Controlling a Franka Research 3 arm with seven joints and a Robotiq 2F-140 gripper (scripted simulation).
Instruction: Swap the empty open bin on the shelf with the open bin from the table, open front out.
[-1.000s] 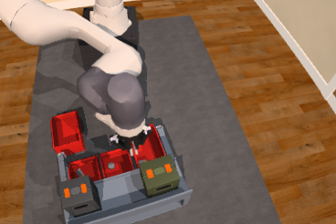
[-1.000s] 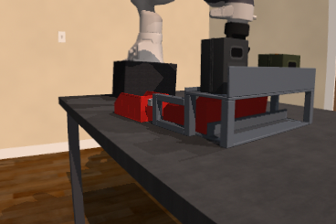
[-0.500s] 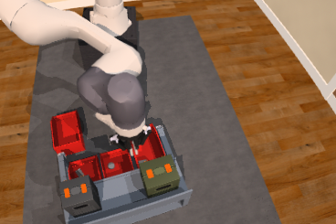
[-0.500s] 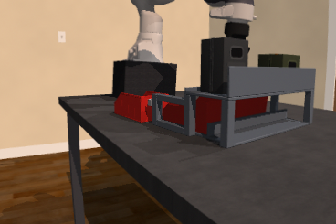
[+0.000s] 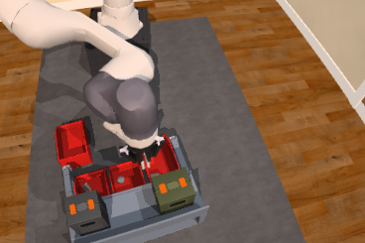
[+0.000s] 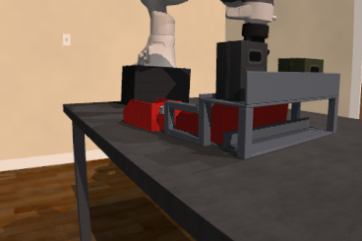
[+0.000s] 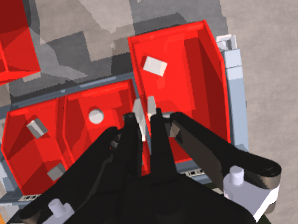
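The shelf lip lies 60 mm behind my hand, 60 mm to the right of it and 80 mm below it. Also, from my hand: grey box 120 mm ahead, 200 mm to the right, 70 mm above; then olive box 140 mm ahead, 30 mm to the left, 60 mm above.
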